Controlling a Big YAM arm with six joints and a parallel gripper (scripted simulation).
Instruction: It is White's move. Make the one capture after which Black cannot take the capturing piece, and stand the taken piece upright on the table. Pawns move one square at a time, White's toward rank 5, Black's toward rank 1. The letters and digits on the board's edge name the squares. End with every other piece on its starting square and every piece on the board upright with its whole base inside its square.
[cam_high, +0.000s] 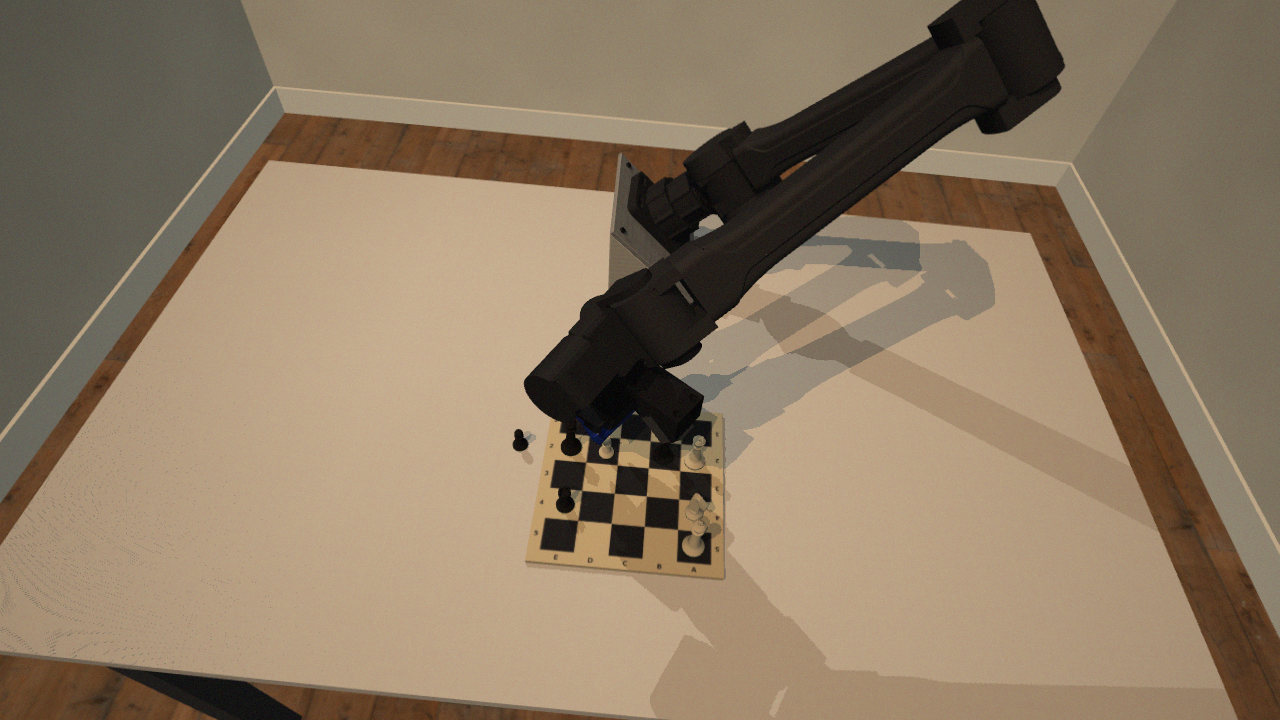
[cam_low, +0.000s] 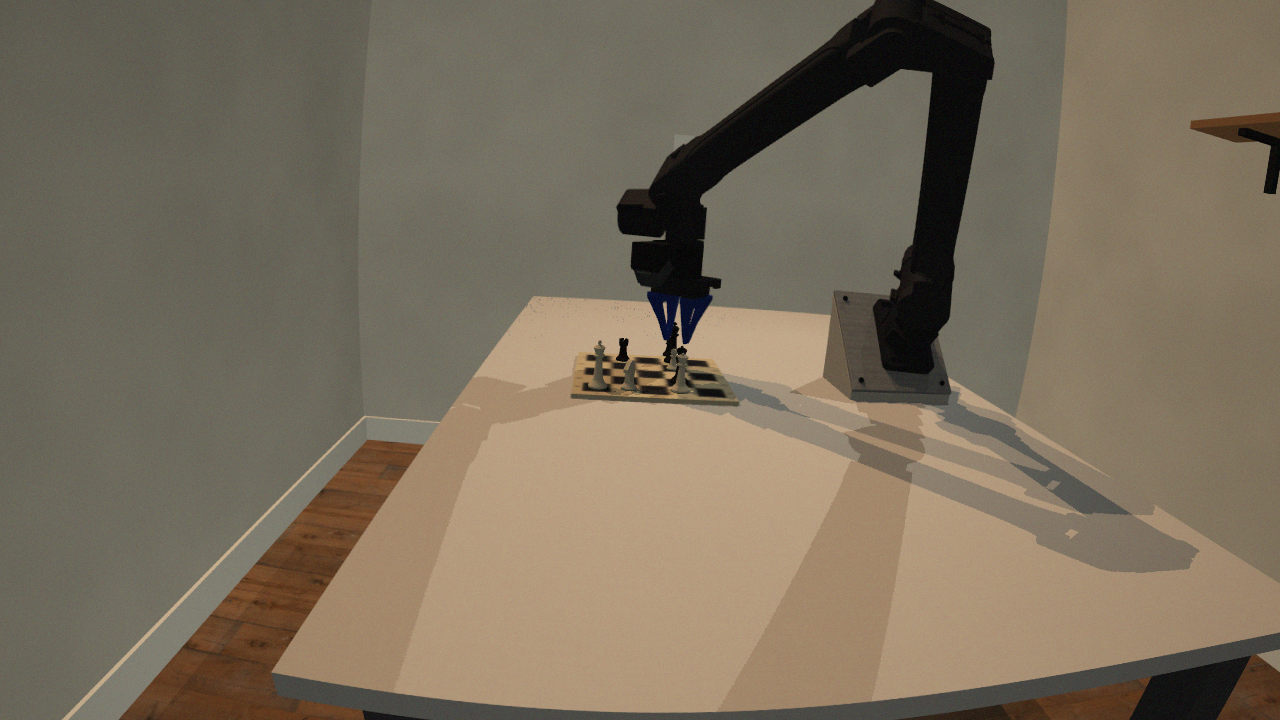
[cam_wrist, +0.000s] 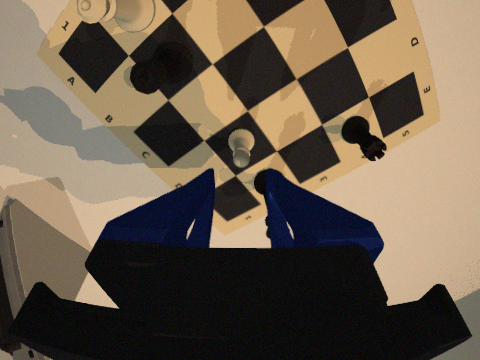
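Right now the white pawn is 4 cm below my hand. Also, from my hand: black pawn: 10 cm to the right, 4 cm below; then chessboard: 5 cm below, 4 cm to the left, 4 cm ahead; then black king: 4 cm to the right, 2 cm below.
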